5 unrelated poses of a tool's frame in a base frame.
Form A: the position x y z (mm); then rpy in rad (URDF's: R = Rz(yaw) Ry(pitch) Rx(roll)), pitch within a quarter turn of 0, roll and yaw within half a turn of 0.
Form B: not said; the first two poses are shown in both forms.
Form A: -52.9, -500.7, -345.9, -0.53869, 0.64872, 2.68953
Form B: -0.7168, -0.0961, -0.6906, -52.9; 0.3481, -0.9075, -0.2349, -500.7; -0.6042, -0.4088, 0.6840, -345.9; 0, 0, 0, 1
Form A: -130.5, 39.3, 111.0, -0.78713, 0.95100, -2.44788
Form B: -0.4466, 0.8947, 0.0111, -130.5; -0.3714, -0.1741, -0.9120, 39.3; -0.8140, -0.4114, 0.4100, 111.0; 0, 0, 0, 1
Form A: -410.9, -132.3, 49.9, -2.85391, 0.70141, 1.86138
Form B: -0.2189, 0.9712, -0.0945, -410.9; 0.7319, 0.0993, -0.6741, -132.3; -0.6453, -0.2168, -0.7325, 49.9; 0, 0, 0, 1
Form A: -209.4, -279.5, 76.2, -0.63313, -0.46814, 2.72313
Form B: -0.8154, -0.5715, 0.0920, -209.4; 0.3626, -0.6281, -0.6884, -279.5; 0.4512, -0.5280, 0.7194, 76.2; 0, 0, 0, 1
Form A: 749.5, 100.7, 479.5, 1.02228, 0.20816, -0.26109
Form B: 0.9453, 0.3050, -0.1162, 749.5; -0.2526, 0.4582, -0.8522, 100.7; -0.2067, 0.8349, 0.5102, 479.5; 0, 0, 0, 1
